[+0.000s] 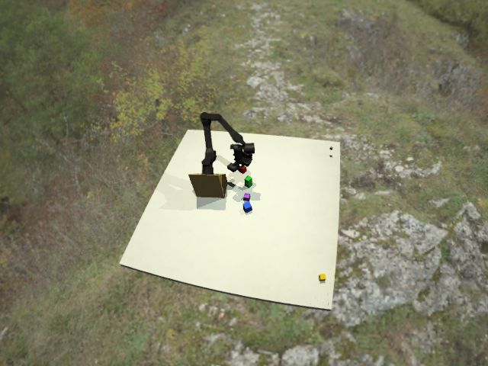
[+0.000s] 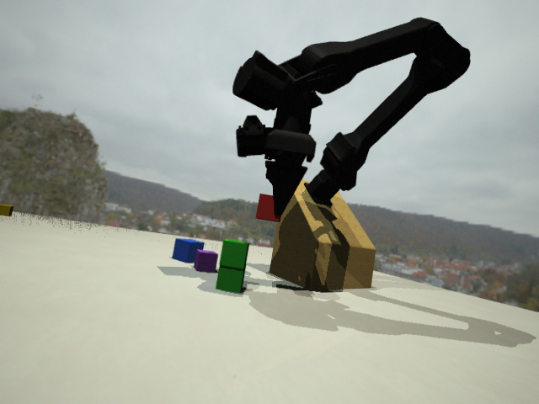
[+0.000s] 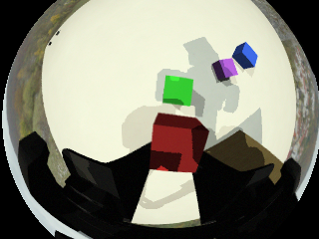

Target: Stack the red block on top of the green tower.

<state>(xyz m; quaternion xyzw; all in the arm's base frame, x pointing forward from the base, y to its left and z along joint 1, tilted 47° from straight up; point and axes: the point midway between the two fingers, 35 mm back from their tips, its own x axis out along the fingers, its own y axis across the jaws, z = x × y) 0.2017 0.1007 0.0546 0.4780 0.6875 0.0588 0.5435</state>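
Now: the purple block 150 mm to the right of my gripper tip, 100 mm below it and 40 mm ahead of it. From my gripper tip the other things lie so: red block 10 mm to the right, 10 mm ahead, 10 mm above; yellow block 710 mm to the right, 500 mm ahead, 110 mm below; blue block 230 mm to the right, 100 mm below, 50 mm ahead.
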